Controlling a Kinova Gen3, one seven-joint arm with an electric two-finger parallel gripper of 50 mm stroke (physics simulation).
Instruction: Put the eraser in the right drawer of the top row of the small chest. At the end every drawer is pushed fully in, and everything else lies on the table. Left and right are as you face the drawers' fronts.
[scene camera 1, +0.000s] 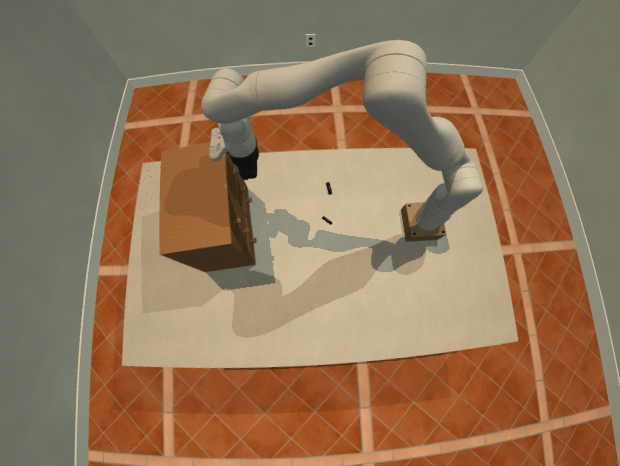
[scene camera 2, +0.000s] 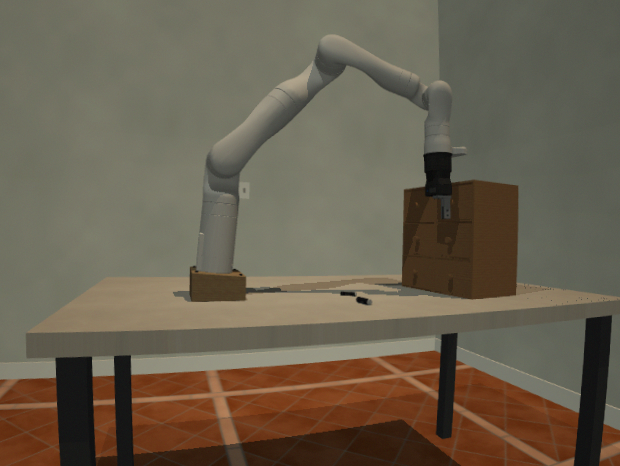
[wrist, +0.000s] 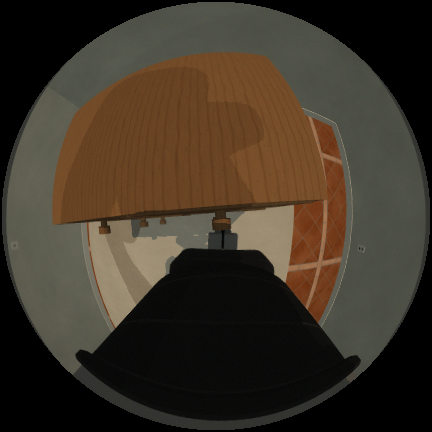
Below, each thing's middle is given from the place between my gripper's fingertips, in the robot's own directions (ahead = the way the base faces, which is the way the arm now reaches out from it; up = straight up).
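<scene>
Measured from the small wooden chest (scene camera 1: 194, 221), my gripper is 6 cm above it and 10 cm to the right of it, and also 11 cm short of it.
</scene>
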